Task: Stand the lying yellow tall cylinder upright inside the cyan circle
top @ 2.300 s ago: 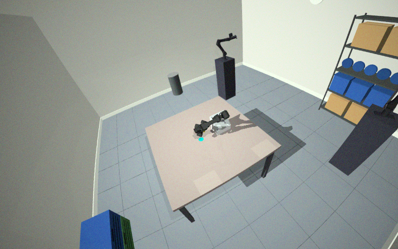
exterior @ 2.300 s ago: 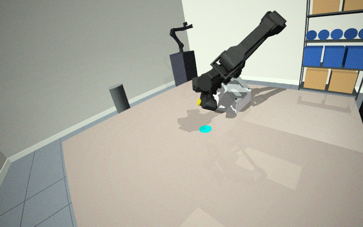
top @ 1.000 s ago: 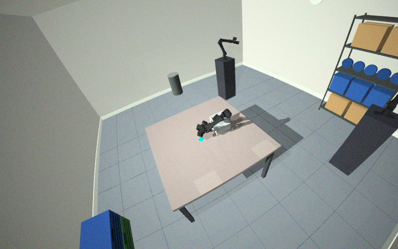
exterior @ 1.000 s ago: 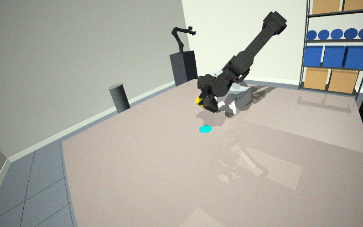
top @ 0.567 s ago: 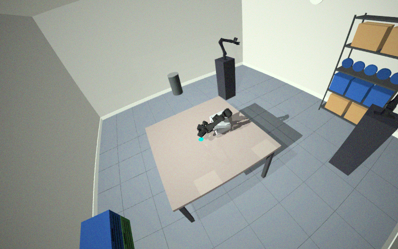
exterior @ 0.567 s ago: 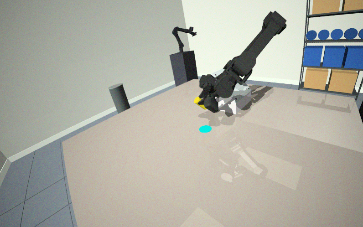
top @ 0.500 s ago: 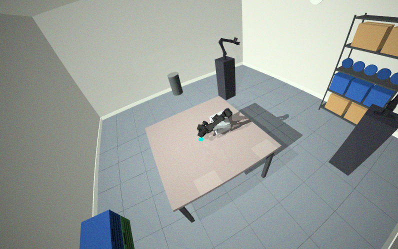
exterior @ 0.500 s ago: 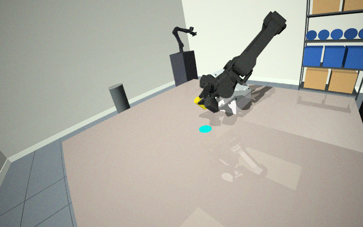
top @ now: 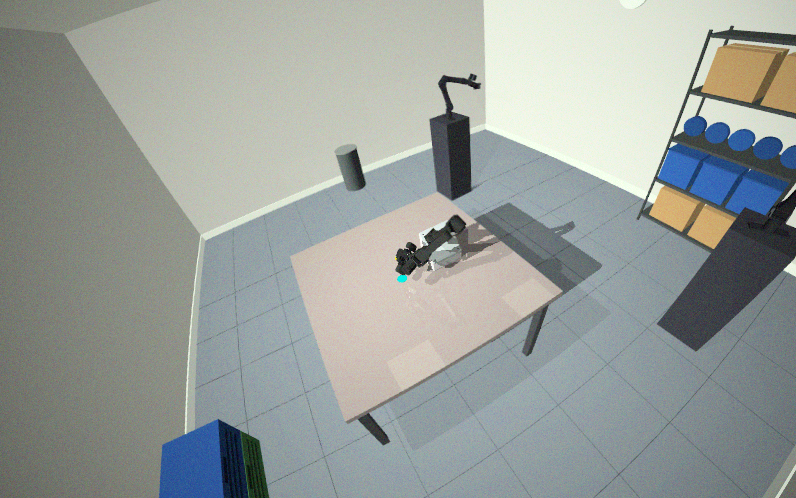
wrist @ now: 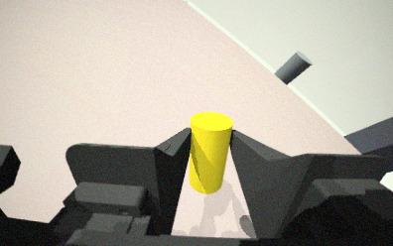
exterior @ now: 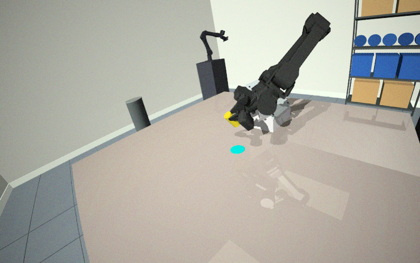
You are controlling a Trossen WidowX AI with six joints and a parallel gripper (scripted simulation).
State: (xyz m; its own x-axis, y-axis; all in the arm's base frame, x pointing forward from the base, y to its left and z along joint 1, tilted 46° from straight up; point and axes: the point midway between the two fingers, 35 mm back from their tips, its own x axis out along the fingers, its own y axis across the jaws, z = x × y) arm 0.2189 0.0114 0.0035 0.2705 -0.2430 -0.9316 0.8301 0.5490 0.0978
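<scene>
The cyan circle lies 2 cm ahead of my gripper tip, 4 cm to the left of it and 13 cm below it. The rest, counted from my gripper tip: yellow tall cylinder 1 cm behind, 1 cm to the left, 2 cm below.
</scene>
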